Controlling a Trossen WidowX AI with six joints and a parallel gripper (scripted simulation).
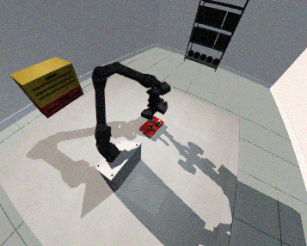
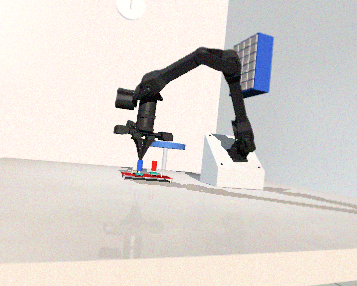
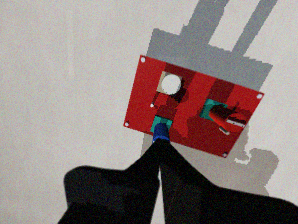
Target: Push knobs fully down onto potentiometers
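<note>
My gripper tip is now 10 mm above the blue knob. From my gripper tip the other things lie so: red knob 60 mm behind, 30 mm to the right, 10 mm below.
</note>
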